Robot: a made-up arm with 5 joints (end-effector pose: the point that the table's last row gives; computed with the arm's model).
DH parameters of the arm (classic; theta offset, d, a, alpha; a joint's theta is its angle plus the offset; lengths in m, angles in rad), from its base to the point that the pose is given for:
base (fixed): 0.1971 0 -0.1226 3.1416
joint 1: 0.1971 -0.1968 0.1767 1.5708
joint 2: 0 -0.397 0.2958 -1.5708
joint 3: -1.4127 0 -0.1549 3.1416
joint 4: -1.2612 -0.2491 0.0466 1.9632
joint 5: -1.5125 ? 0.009 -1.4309
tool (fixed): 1.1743 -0.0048 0 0
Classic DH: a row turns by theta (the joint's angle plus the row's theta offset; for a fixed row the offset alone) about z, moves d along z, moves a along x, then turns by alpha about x.
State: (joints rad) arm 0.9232 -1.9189 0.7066 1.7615 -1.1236
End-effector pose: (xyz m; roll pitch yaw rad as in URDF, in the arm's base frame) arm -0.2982 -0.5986 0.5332 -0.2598 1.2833 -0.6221
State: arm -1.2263 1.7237 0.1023 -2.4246 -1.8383
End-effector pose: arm 0.3297 -0.3123 0.0631 2.0281 1.1815 0.1146
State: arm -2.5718 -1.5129 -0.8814 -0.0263 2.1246
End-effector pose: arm -0.2543 0.6596 0.6687 -1.4518 0.4550 -1.2850
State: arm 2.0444 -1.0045 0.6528 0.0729 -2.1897
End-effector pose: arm -0.8749 -0.2068 0.2126 2.4979 -0.2163 -0.0706
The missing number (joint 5, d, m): 0.0771
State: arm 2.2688 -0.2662 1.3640 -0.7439 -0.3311
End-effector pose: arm -0.6398 0.0035 -0.0616 1.9819 -0.2179 -2.6845
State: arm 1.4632 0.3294 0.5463 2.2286 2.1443
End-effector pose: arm -0.5248 -0.3928 -0.1460 -0.3983 -1.0441 1.5964
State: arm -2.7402 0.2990 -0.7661 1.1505 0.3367
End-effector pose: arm -0.3987 0.5854 -0.2022 1.1962 -0.3567 -0.1604
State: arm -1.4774 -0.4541 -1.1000 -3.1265 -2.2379
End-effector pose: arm 0.4393 0.5249 0.1024 -2.8063 -0.9202 1.6985
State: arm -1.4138 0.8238 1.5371 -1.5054 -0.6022
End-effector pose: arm 0.2011 -0.0455 -0.0605 1.3282 0.2598 0.0663
